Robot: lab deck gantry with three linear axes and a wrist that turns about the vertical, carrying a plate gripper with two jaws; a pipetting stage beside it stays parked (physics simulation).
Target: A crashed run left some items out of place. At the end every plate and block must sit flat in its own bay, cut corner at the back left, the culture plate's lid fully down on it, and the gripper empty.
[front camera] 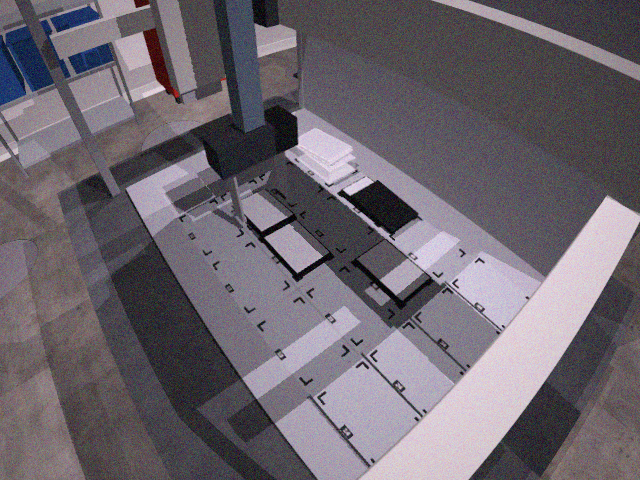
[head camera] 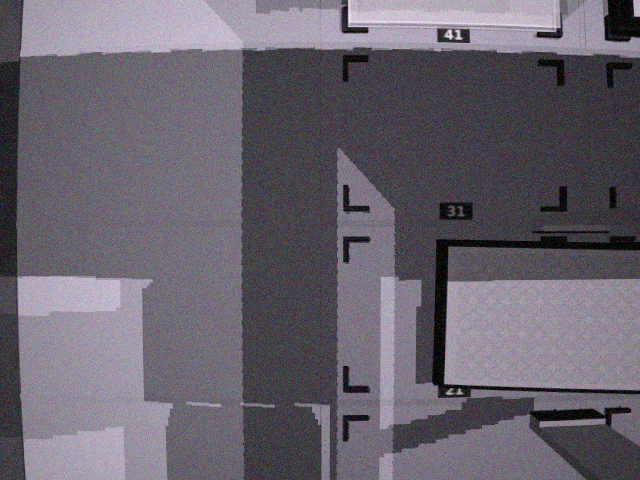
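My gripper is open, its jaws standing in front of and behind a black-rimmed, pale-topped plate. This plate sits right of bay 21's left corner marks and partly covers the 21 label. It meets a second black-rimmed plate to its right. A third black-rimmed plate lies farther right. A whitish stack at bay 41 has layers with uneven gaps in the front view; its front edge shows in the head view. A black piece leaves a white strip at its left end. Cut corners are unclear.
The gantry column and dark gripper body stand over the back left and hide some deck. The deck carries black corner marks. A pale beam crosses the front right. Blue bins stand beyond the deck.
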